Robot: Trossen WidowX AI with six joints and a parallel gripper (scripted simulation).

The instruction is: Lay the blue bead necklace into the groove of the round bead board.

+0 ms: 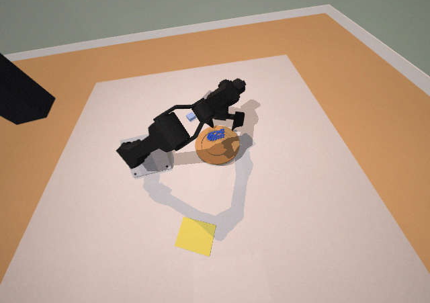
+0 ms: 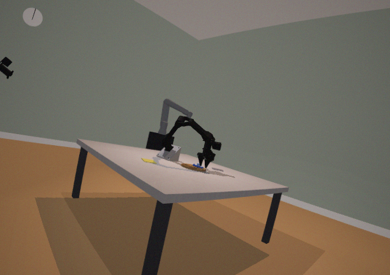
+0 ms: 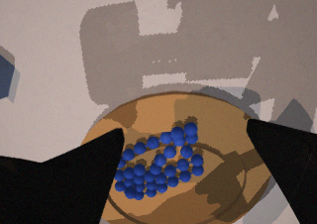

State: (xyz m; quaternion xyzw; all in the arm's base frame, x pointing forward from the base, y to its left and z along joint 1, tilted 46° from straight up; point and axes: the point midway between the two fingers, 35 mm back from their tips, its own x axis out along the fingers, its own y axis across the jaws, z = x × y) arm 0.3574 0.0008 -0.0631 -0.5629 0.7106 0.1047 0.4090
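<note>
Now: gripper tip 6 cm to the left of the round bead board, 4 cm past it and 1 cm above it. Also, from my gripper tip: yellow square patch (39 cm to the right, 21 cm behind, 2 cm below); then flat grey tile (24 cm to the left, 2 cm below); then light blue cube (13 cm to the left, 13 cm behind, 1 cm below).
</note>
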